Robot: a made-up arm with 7 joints.
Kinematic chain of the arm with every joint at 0, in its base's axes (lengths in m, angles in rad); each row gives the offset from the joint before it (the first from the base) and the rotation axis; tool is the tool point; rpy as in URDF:
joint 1: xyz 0 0 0.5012 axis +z
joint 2: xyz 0 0 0 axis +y
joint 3: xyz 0 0 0.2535 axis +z
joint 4: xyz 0.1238 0 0 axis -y
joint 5: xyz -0.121 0 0.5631 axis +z
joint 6: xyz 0 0 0 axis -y
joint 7: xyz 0.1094 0 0 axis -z
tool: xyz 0 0 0 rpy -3.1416 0 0
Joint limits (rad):
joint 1: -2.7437..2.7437
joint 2: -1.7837..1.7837
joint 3: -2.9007..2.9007
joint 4: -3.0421..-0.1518
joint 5: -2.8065..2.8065
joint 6: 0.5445..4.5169
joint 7: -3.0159..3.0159
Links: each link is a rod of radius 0.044 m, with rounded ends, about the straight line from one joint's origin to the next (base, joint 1, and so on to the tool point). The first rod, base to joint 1, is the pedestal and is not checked.
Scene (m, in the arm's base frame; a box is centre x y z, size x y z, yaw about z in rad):
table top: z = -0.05
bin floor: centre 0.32 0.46 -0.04 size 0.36 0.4 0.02 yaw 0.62
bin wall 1: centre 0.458 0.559 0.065 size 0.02 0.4 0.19 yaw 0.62
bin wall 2: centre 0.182 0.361 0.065 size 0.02 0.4 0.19 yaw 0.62
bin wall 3: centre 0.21 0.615 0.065 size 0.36 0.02 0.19 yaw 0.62
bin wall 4: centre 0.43 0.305 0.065 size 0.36 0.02 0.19 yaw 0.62
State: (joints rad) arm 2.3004 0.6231 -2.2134 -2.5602 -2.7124 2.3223 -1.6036
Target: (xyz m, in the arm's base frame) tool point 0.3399 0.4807 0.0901
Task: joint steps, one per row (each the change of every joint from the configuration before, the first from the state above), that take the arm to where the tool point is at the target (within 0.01 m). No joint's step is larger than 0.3 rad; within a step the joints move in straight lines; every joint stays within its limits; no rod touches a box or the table.
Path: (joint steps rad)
1: -0.0118 0.0936 0.2532 0.0825 0.0243 -0.0467 0.0000
2: -0.0119 0.0937 0.2532 0.0825 0.0242 -0.0467 0.0000
3: -0.0118 0.0936 0.2532 0.0824 0.0243 -0.0467 0.0000
4: -0.0119 0.0937 0.2531 0.0825 0.0243 -0.0467 0.0000
5: -0.0118 0.0936 0.2532 0.0825 0.0242 -0.0468 0.0000

